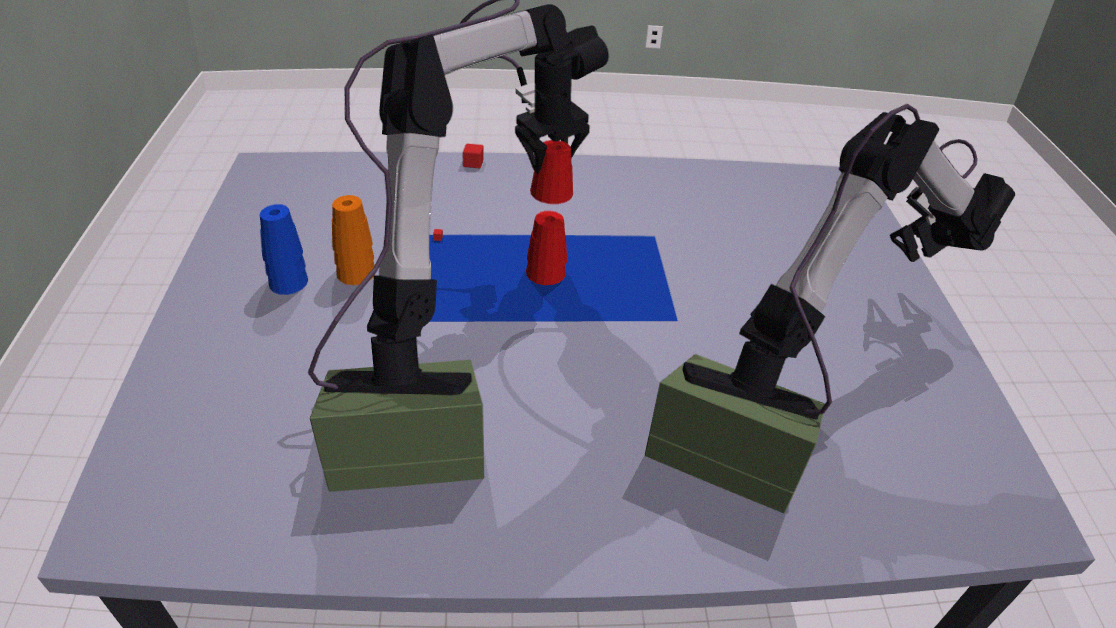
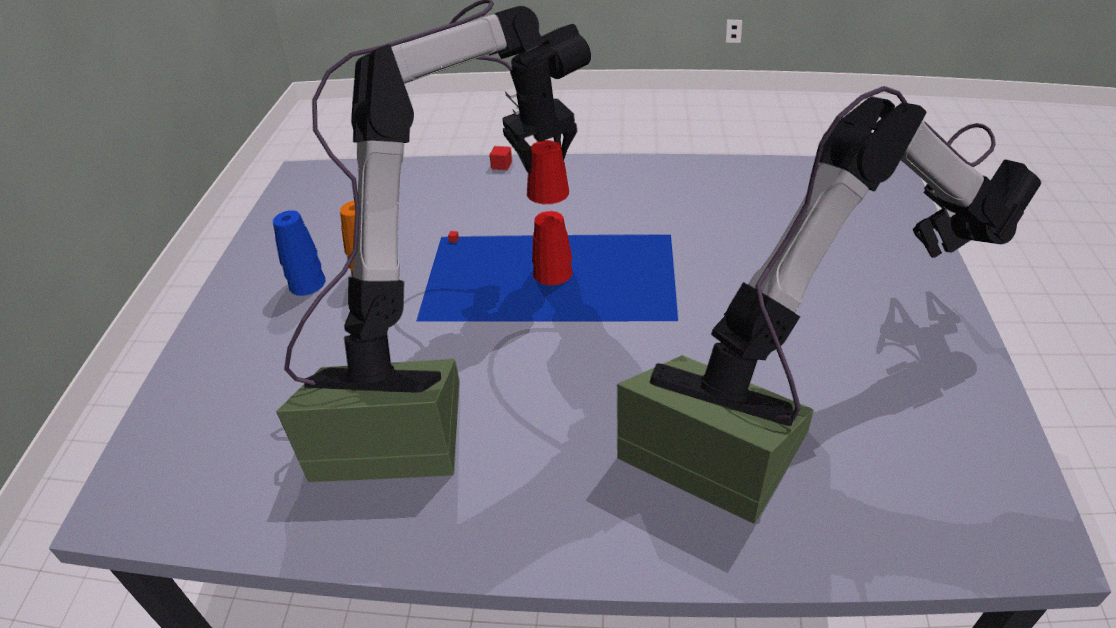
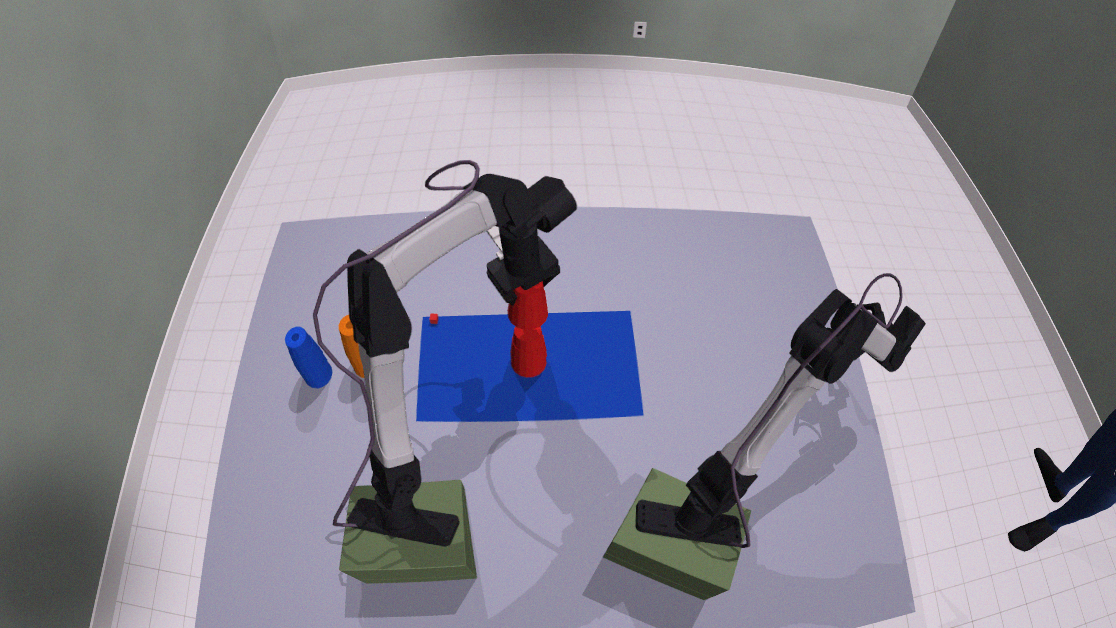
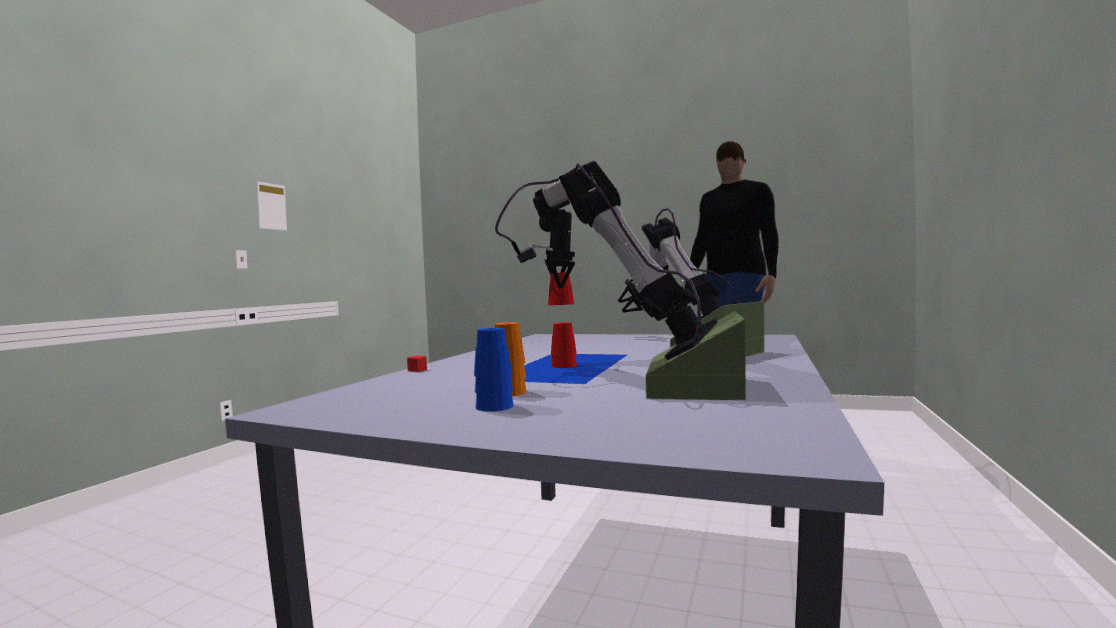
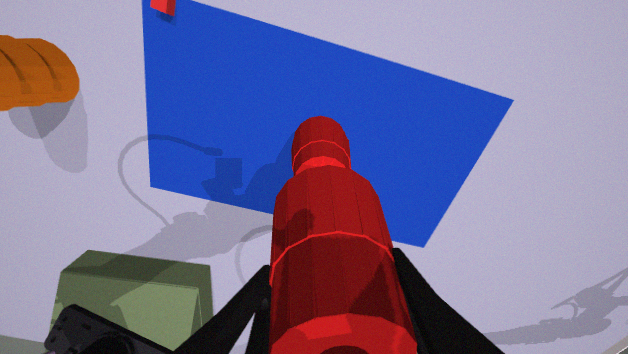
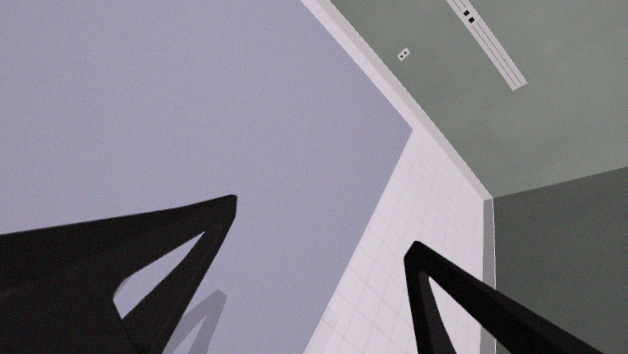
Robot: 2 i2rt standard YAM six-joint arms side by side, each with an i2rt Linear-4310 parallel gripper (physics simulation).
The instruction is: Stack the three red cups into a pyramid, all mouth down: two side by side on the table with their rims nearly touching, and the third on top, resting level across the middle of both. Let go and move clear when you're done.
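Where they show: left gripper, fingertip midpoint: (image 1: 551,165) (image 2: 545,165) (image 3: 526,294) (image 4: 558,286) (image 5: 330,265); right gripper, fingertip midpoint: (image 1: 909,225) (image 2: 935,218) (image 4: 620,306) (image 6: 324,228); left arm's base, link origin: (image 1: 397,385) (image 2: 371,382) (image 3: 402,523) (image 4: 693,340) (image 5: 116,349); right arm's base, link origin: (image 1: 749,393) (image 2: 721,397) (image 3: 689,525).
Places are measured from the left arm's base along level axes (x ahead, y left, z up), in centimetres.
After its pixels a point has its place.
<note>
My left gripper (image 1: 556,160) {x 43.8, y -12.1, z 12.1 cm} (image 5: 330,265) {x 43.8, y -12.1, z 12.1 cm} is shut on a red cup (image 1: 552,185) {x 40.1, y -13.1, z 10.5 cm} (image 2: 547,183) {x 40.4, y -13.7, z 10.9 cm} (image 4: 561,297) {x 41.3, y -9.8, z 9.1 cm} (image 5: 340,280) {x 45.7, y -11.2, z 14.8 cm}, mouth down and level, in the air above the other red cups. These other red cups (image 1: 546,253) {x 39.8, y -12.8, z -3.4 cm} (image 2: 551,253) {x 40.0, y -13.6, z -3.4 cm} (image 4: 563,347) {x 41.1, y -9.7, z -4.7 cm} (image 5: 320,130) {x 45.8, y -10.7, z -4.1 cm} stand mouth down on the blue mat (image 1: 624,296) {x 40.1, y -27.4, z -10.3 cm} (image 5: 210,75) {x 43.6, y 3.7, z -10.3 cm}. They look like two nested cups, by their height. A gap shows between them and the held cup. My right gripper (image 6: 324,228) {x 60.8, y -79.3, z 2.3 cm} is open and empty, raised above the table's right side.
A blue cup stack (image 1: 282,249) {x 25.5, y 30.9, z -0.7 cm} (image 4: 493,371) {x 25.7, y 35.3, z -2.7 cm} and an orange cup stack (image 1: 352,242) {x 31.0, y 20.0, z -1.1 cm} (image 4: 515,359) {x 30.7, y 23.0, z -2.6 cm} stand at the left. A small red cube (image 1: 437,235) {x 47.3, y 10.1, z -9.1 cm} lies at the mat's back edge, and a larger red cube (image 1: 472,155) {x 75.4, y 11.3, z -7.1 cm} lies farther back. A person (image 4: 737,226) stands beyond the table.
</note>
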